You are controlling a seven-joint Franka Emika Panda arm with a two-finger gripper.
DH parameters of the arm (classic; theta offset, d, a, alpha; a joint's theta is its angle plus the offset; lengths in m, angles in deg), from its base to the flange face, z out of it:
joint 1: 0 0.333 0 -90
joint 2: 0 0 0 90
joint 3: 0 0.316 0.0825 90
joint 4: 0 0 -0.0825 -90
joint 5: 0 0.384 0 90
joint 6: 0 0 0.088 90
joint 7: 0 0.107 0 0
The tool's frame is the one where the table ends.
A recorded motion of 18 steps. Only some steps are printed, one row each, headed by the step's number.
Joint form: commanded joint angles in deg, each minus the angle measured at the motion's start. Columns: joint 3, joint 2, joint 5, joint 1, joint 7, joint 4, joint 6.
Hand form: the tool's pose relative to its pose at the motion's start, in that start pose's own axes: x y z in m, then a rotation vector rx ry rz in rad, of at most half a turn. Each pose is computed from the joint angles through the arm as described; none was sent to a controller.
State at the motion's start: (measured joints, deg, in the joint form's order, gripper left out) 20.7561 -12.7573 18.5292 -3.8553 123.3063 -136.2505 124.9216
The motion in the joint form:
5: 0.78 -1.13 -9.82 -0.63 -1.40 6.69 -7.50
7: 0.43 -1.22 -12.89 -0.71 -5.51 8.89 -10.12
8: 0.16 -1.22 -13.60 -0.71 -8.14 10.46 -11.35
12: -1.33 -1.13 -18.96 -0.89 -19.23 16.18 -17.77
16: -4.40 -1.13 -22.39 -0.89 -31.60 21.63 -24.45
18: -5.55 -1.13 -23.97 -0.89 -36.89 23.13 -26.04
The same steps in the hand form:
5: -0.0162 -0.0012 -0.0478 0.0763 0.1172 -0.1410
7: -0.0169 -0.0047 -0.0632 0.0916 0.1614 -0.2327
8: -0.0191 -0.0068 -0.0745 0.0980 0.1681 -0.2818
12: -0.0152 -0.0178 -0.1153 0.1071 0.2559 -0.4801
16: 0.0026 -0.0324 -0.1583 0.0806 0.3190 -0.6493
18: 0.0110 -0.0385 -0.1717 0.0728 0.3462 -0.7229

